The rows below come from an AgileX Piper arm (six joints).
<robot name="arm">
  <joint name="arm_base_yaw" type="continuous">
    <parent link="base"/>
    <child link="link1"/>
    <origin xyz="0 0 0.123" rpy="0 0 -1.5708"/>
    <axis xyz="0 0 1"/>
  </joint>
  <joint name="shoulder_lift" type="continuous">
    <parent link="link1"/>
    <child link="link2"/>
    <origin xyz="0 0 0" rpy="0 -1.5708 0"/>
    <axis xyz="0 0 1"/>
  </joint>
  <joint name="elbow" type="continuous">
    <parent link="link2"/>
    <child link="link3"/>
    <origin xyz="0.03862 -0.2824 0" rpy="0 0 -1.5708"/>
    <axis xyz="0 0 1"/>
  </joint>
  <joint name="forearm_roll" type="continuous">
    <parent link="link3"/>
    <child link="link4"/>
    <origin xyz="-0.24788 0.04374 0" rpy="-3.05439 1.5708 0"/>
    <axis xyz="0 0 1"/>
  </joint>
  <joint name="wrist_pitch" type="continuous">
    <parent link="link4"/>
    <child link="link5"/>
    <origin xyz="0 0 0" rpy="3.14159 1.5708 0"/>
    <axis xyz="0 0 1"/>
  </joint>
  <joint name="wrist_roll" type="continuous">
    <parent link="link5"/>
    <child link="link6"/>
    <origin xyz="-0.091 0 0" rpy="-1.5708 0 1.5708"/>
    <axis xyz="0 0 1"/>
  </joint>
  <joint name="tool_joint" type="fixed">
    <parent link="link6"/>
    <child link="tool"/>
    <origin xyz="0 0 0" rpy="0 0 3.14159"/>
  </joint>
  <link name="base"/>
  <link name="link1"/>
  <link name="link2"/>
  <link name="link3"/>
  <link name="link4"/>
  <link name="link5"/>
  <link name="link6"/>
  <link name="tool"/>
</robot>
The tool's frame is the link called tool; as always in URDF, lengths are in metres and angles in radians. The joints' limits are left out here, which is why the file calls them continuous.
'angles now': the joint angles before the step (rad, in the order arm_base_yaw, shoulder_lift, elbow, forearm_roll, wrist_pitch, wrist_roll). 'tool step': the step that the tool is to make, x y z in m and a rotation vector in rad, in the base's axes. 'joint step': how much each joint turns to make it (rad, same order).
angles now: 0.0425 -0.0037 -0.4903 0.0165 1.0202 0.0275
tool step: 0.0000 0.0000 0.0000 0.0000 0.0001 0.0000
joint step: 0.0000 0.0000 0.0000 0.0000 0.0001 0.0000
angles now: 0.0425 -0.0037 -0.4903 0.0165 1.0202 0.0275
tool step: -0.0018 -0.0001 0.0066 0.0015 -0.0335 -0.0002
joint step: 0.0001 0.0001 -0.0194 -0.0002 -0.0142 0.0001
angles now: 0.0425 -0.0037 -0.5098 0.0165 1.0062 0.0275
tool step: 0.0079 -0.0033 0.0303 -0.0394 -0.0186 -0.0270
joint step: -0.0006 0.1092 -0.1004 -0.0478 -0.0257 -0.0006
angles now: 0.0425 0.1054 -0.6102 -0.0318 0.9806 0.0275
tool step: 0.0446 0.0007 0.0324 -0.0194 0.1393 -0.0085
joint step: -0.0013 0.2792 -0.1346 -0.0152 -0.0046 -0.0003
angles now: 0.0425 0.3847 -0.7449 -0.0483 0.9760 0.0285
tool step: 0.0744 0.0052 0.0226 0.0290 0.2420 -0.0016
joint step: 0.0000 0.3724 -0.1953 0.0279 0.0640 0.0154
